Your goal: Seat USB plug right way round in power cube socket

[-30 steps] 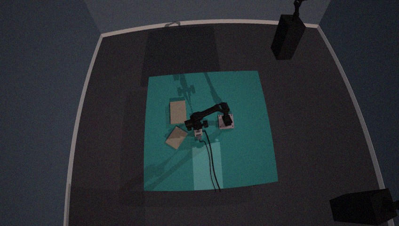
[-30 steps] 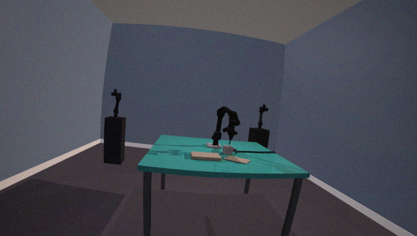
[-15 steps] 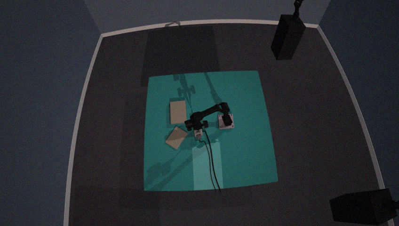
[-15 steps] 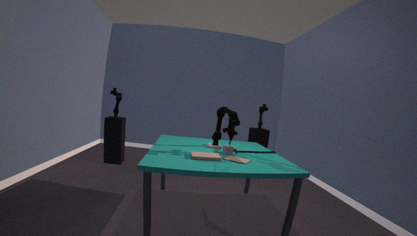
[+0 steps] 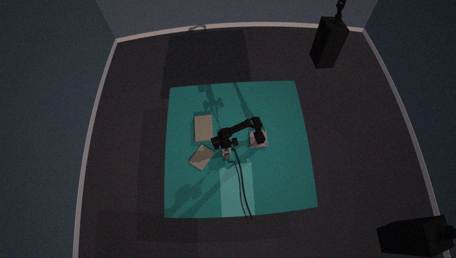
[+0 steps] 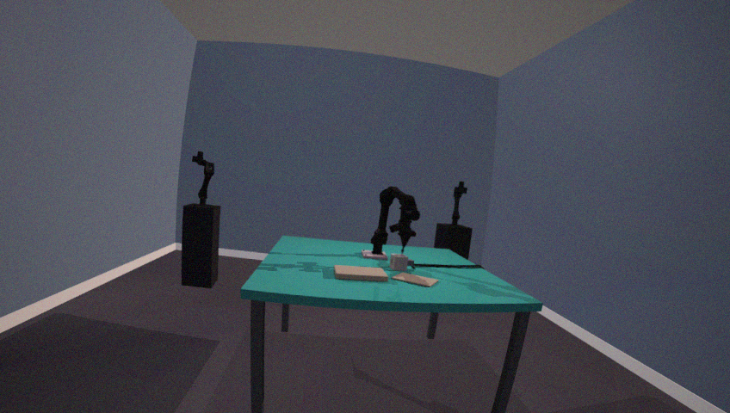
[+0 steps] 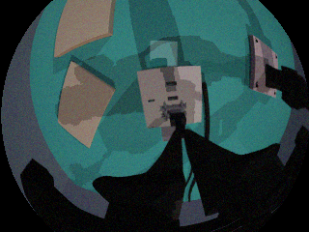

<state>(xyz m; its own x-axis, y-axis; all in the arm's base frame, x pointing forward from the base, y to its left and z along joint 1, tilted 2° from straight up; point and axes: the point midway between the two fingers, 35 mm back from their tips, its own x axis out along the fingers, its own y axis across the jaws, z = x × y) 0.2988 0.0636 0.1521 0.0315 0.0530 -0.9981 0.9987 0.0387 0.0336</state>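
The dark USB plug lies 20 mm below my gripper tip. The rest, counted from my gripper tip: thick tan board (170 mm ahead, 260 mm to the right, 110 mm below); thin tan board (220 mm ahead, 10 mm to the left, 120 mm below).
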